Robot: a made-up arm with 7 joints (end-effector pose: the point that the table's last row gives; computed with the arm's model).
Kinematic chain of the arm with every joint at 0, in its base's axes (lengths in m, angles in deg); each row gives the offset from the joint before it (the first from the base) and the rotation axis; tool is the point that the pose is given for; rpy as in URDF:
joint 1: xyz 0 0 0.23 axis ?
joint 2: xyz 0 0 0.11 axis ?
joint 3: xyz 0 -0.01 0.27 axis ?
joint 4: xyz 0 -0.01 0.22 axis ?
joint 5: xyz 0 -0.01 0.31 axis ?
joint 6: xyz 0 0 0.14 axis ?
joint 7: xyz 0 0 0.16 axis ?
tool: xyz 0 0 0 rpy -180 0 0
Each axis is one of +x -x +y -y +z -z.
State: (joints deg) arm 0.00 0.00 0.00 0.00 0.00 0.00 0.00
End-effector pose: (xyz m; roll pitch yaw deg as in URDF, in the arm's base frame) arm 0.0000 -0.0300 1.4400 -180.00 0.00 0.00
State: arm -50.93 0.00 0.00 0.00 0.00 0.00 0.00
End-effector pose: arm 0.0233 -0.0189 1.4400 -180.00 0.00 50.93
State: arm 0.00 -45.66 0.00 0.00 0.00 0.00 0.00
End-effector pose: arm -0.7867 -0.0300 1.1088 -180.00 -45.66 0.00
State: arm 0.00 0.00 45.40 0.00 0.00 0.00 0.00
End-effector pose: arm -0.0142 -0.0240 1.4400 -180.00 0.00 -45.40
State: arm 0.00 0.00 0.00 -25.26 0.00 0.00 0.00
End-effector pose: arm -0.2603 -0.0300 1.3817 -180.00 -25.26 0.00
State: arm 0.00 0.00 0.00 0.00 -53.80 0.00 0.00
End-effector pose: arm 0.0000 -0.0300 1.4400 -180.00 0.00 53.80
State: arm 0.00 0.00 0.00 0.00 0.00 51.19 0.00
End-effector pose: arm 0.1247 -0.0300 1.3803 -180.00 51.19 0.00
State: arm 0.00 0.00 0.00 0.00 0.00 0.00 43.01
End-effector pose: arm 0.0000 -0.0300 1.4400 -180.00 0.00 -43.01
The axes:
joint 1: -z
joint 2: +y
joint 3: -z
joint 4: +y
joint 5: -z
joint 6: +y
joint 7: -z

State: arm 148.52 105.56 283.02 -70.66 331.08 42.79 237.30
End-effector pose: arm -0.9217 0.0144 0.2740 109.44 -53.03 81.07
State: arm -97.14 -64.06 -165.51 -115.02 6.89 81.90 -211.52
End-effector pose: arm 0.1171 -0.1620 0.9687 170.63 -28.95 118.34
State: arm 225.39 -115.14 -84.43 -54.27 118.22 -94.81 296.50
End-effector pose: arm 0.6865 -0.2584 -0.1383 -25.45 1.55 -49.49
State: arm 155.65 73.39 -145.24 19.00 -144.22 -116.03 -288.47
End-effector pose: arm -0.5874 -0.4951 0.6992 -81.04 -73.85 57.68
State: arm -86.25 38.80 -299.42 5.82 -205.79 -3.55 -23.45
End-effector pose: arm 0.1251 0.6963 1.1807 -176.22 -44.92 -109.12
